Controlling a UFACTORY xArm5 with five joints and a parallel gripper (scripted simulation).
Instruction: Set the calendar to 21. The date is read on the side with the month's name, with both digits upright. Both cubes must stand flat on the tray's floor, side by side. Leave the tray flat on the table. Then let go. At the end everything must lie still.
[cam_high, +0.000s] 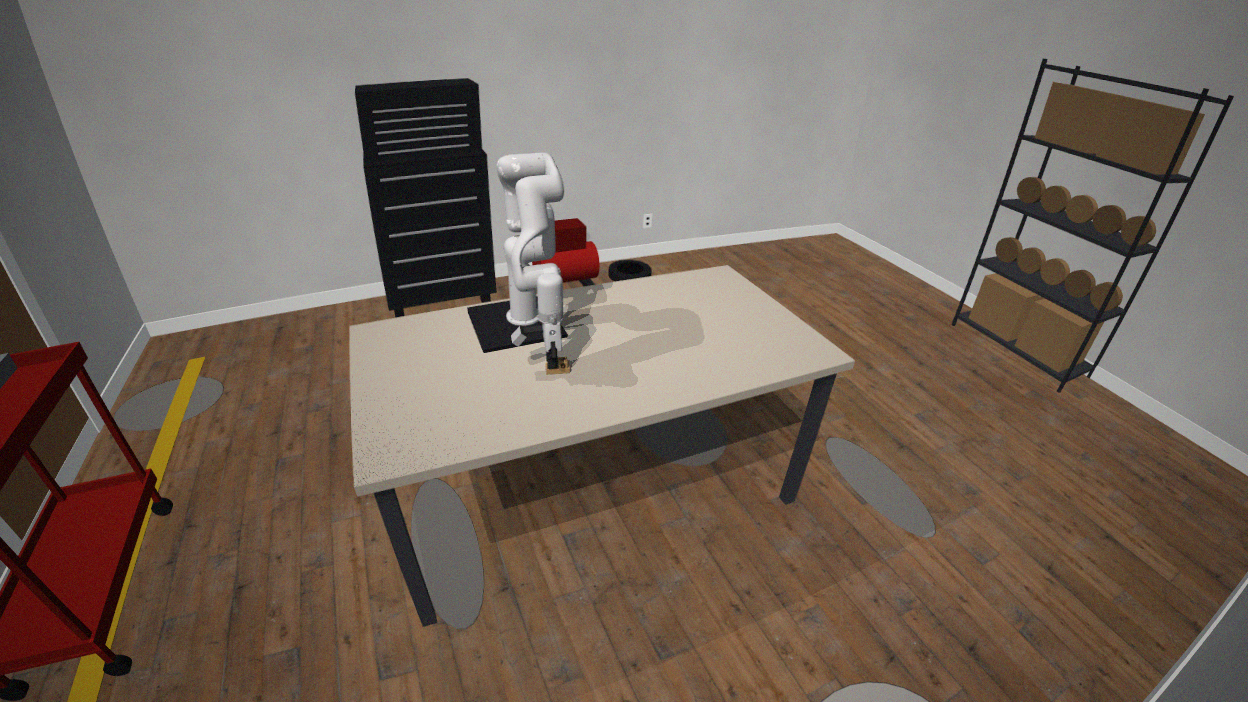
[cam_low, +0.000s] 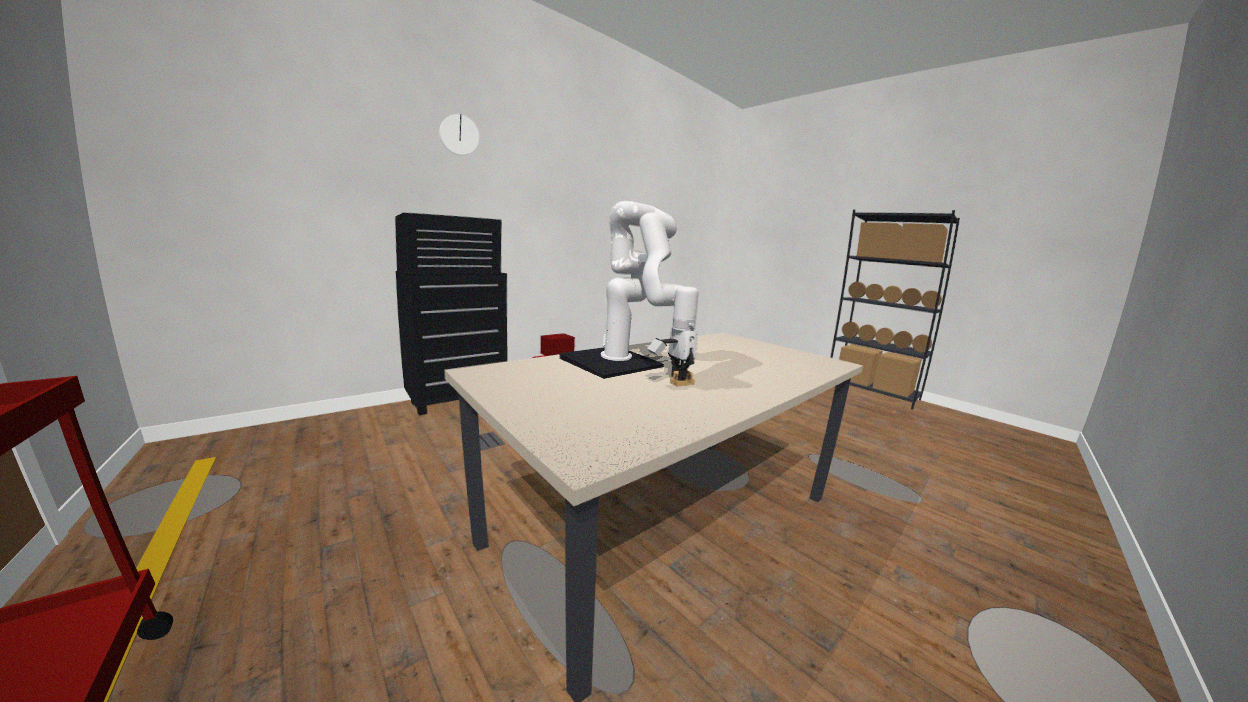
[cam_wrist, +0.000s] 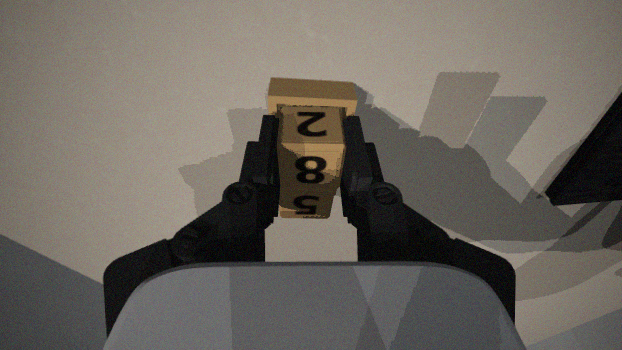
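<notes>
Now: the wooden digit cube 10 mm below my hand. From my hand the other things lie so: wooden tray (30 mm below, 20 mm to the left).
</notes>
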